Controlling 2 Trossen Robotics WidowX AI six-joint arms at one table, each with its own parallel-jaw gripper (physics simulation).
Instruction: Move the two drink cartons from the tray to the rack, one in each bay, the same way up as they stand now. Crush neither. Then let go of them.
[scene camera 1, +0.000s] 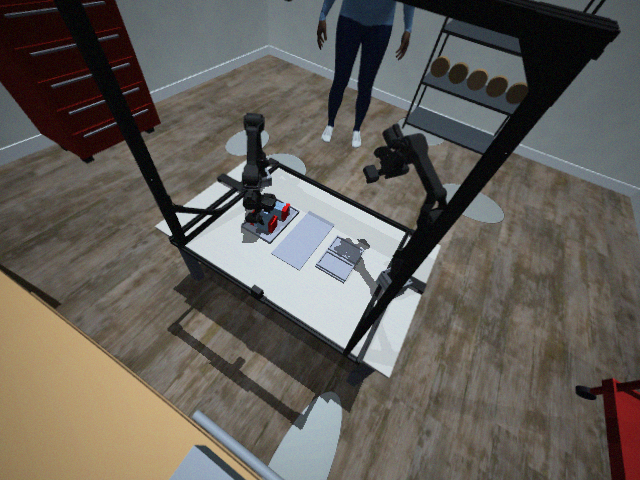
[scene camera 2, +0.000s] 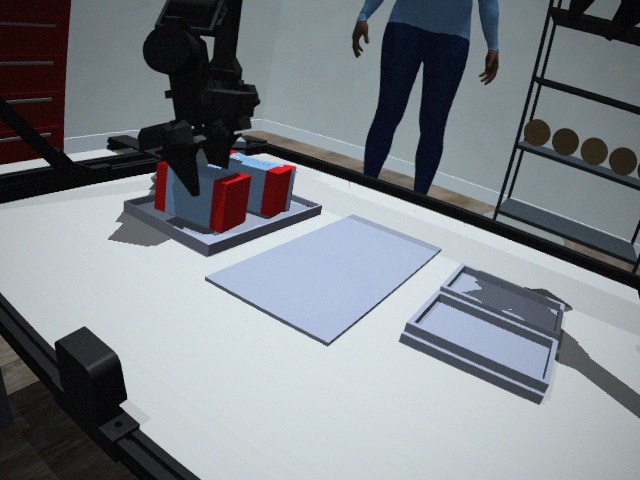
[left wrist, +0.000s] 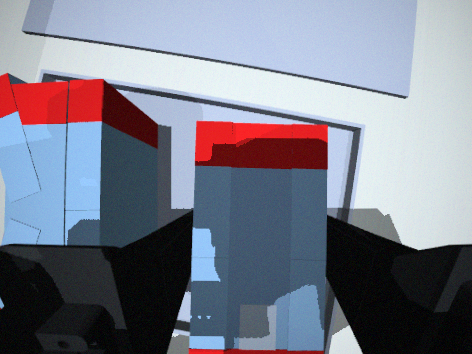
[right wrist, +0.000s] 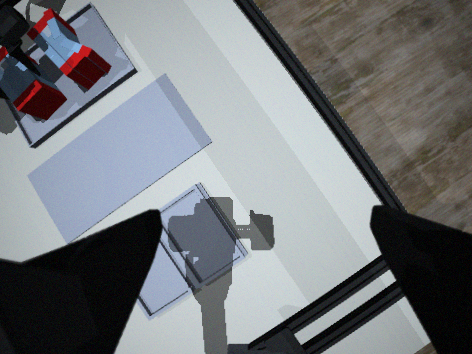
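Where they show: left gripper, fingertip midpoint: (scene camera 1: 266, 220) (scene camera 2: 209, 191) (left wrist: 253, 216) (right wrist: 28, 86); right gripper, fingertip midpoint: (scene camera 1: 376, 180) (scene camera 2: 589, 30) (right wrist: 265, 218); left arm's base, link origin: (scene camera 1: 260, 173).
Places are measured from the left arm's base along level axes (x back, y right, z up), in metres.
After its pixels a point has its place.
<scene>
Both drink cartons are blue with red ends and sit side by side in the tray (scene camera 1: 281, 230) @[y 0.029, x -0.385, z -0.044 m] (scene camera 2: 263, 227) @[y 0.019, x -0.378, z -0.043 m] (left wrist: 357, 145) @[y 0.114, x -0.419, z -0.042 m] (right wrist: 85, 108) @[y -0.005, x -0.364, z -0.051 m]. My left gripper (scene camera 2: 210, 179) @[y 0.086, x -0.327, z -0.010 m] (left wrist: 253, 216) @[y 0.086, x -0.327, z -0.010 m] is shut on the near carton (scene camera 1: 272, 224) @[y 0.072, x -0.375, z 0.010 m] (scene camera 2: 199, 211) @[y 0.103, x -0.352, z -0.030 m] (left wrist: 260, 240) @[y 0.090, x -0.323, z 0.018 m] (right wrist: 40, 100) @[y 0.052, x -0.359, z -0.002 m], one finger against each long side; its sides look straight. Whether its underside touches the tray is hard to tell. The far carton (scene camera 1: 283, 210) @[y -0.008, x -0.317, z 0.019 m] (scene camera 2: 273, 188) @[y -0.009, x -0.325, z -0.005 m] (left wrist: 82, 170) @[y 0.010, x -0.292, z 0.018 m] (right wrist: 82, 62) @[y -0.038, x -0.304, z 0.012 m] stands apart from it. The two-bay rack (scene camera 1: 341, 258) @[y -0.169, x -0.650, z -0.037 m] (scene camera 2: 475, 369) @[y -0.082, x -0.702, z -0.049 m] (right wrist: 177, 262) @[y -0.180, x -0.657, z -0.046 m] holds no carton. My right gripper (scene camera 1: 381, 164) (right wrist: 265, 218) @[y -0.320, x -0.542, z 0.315 m] is open, high above the rack side.
A thin flat plate (scene camera 1: 303, 240) (scene camera 2: 328, 273) (left wrist: 240, 50) (right wrist: 120, 155) lies between tray and rack. Black frame rails edge the table, and a black box (scene camera 1: 256, 291) @[y 0.255, x -0.672, z -0.003 m] (scene camera 2: 92, 366) @[y 0.247, x -0.683, z -0.002 m] sits on the near rail. A person (scene camera 1: 359, 62) (scene camera 2: 423, 93) stands behind the table.
</scene>
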